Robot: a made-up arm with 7 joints. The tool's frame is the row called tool.
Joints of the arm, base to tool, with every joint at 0 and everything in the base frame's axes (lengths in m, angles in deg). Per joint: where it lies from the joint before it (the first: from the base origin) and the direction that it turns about. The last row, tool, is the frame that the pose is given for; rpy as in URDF.
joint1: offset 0.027 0.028 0.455 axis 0 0 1
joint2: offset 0.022 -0.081 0.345 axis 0 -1 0
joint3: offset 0.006 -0.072 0.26 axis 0 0 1
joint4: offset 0.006 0.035 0.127 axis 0 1 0
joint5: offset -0.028 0.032 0.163 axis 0 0 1
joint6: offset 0.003 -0.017 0.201 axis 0 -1 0
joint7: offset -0.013 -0.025 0.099 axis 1 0 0
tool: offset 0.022 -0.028 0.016 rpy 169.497 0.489 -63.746
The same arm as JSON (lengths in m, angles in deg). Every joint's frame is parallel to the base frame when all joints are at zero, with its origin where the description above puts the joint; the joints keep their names.
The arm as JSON. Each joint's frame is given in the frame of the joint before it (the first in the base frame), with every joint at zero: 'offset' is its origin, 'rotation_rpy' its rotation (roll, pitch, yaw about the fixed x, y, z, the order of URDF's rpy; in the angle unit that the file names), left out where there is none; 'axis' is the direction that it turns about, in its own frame. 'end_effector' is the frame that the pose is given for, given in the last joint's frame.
{
  "length_unit": "m",
  "angle_unit": "deg",
  "chain": [
    {
      "id": "joint1",
      "offset": [
        0.027,
        0.028,
        0.455
      ],
      "axis": [
        0.0,
        0.0,
        1.0
      ]
    },
    {
      "id": "joint2",
      "offset": [
        0.022,
        -0.081,
        0.345
      ],
      "axis": [
        0.0,
        -1.0,
        0.0
      ]
    },
    {
      "id": "joint3",
      "offset": [
        0.006,
        -0.072,
        0.26
      ],
      "axis": [
        0.0,
        0.0,
        1.0
      ]
    },
    {
      "id": "joint4",
      "offset": [
        0.006,
        0.035,
        0.127
      ],
      "axis": [
        0.0,
        1.0,
        0.0
      ]
    },
    {
      "id": "joint5",
      "offset": [
        -0.028,
        0.032,
        0.163
      ],
      "axis": [
        0.0,
        0.0,
        1.0
      ]
    },
    {
      "id": "joint6",
      "offset": [
        0.003,
        -0.017,
        0.201
      ],
      "axis": [
        0.0,
        -1.0,
        0.0
      ]
    },
    {
      "id": "joint7",
      "offset": [
        -0.013,
        -0.025,
        0.099
      ],
      "axis": [
        1.0,
        0.0,
        0.0
      ]
    }
  ],
  "end_effector": {
    "offset": [
      0.022,
      -0.028,
      0.016
    ],
    "rotation_rpy": [
      169.5,
      0.49,
      -63.75
    ]
  }
}

